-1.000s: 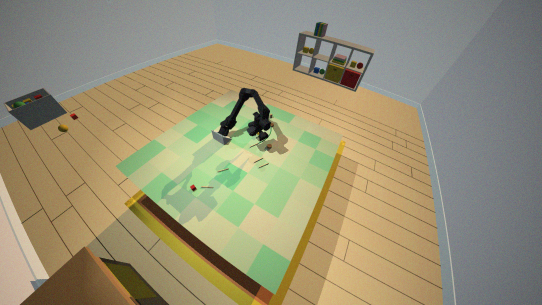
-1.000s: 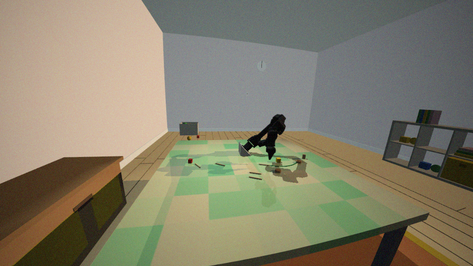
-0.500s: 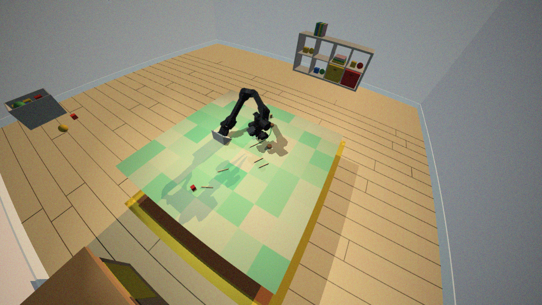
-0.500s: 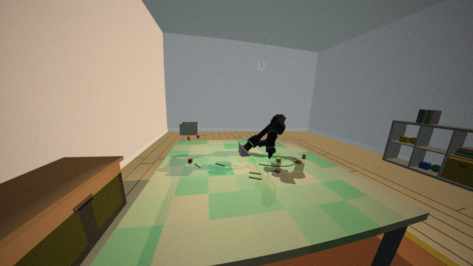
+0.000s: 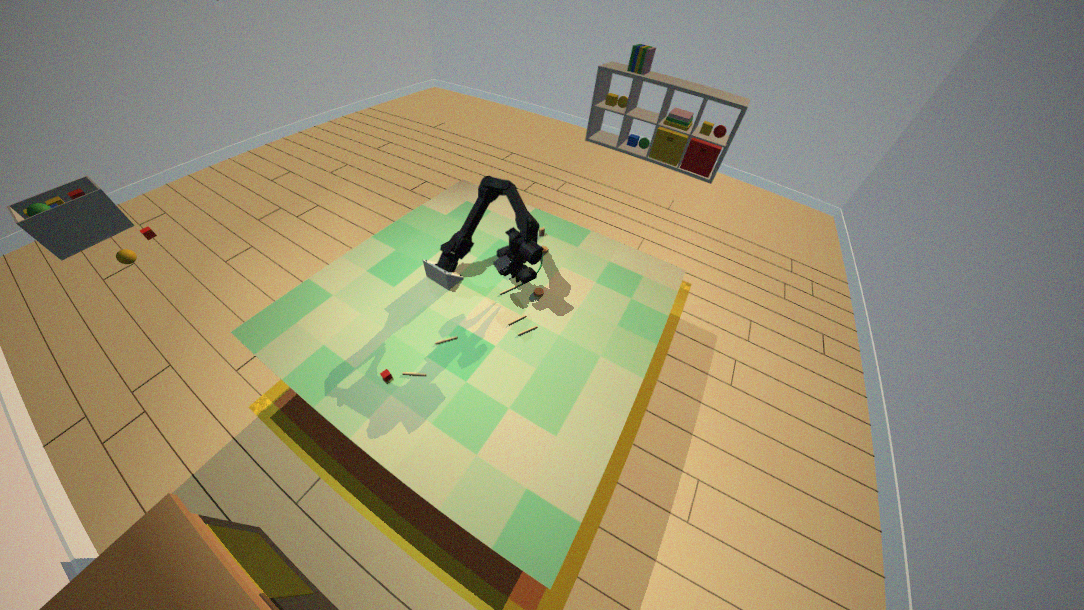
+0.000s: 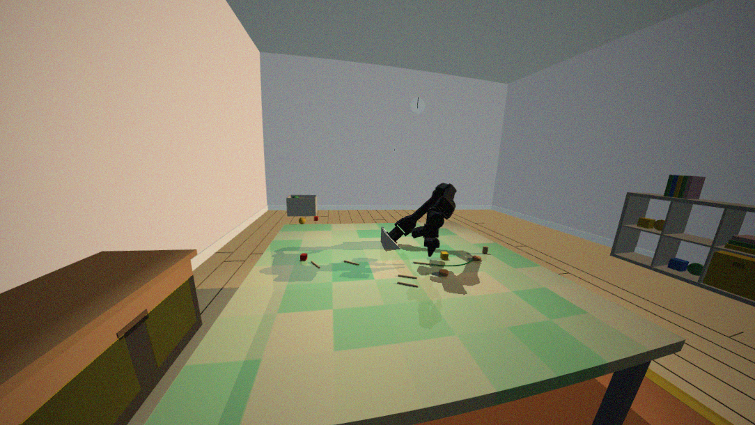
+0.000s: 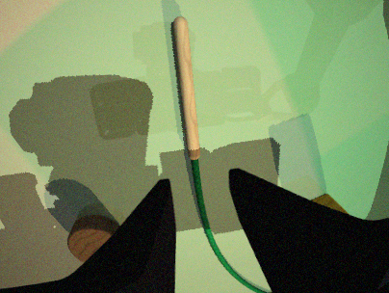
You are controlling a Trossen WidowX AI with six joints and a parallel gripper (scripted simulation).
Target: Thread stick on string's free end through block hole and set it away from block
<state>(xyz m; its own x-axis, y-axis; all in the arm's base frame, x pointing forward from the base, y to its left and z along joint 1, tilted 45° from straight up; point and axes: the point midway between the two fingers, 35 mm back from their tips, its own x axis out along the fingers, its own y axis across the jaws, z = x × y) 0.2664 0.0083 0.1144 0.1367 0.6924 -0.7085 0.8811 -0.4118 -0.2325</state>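
Now: gripper tip 4 cm above the thin wooden stick, 1 cm to the left of it and 1 cm past it. The rest, counted from my gripper tip: wooden disc 9 cm ahead, 4 cm below, 2 cm to the left; round wooden button 27 cm to the left, 4 cm below; yellow wooden block 11 cm to the left, 5 cm behind, 3 cm below.
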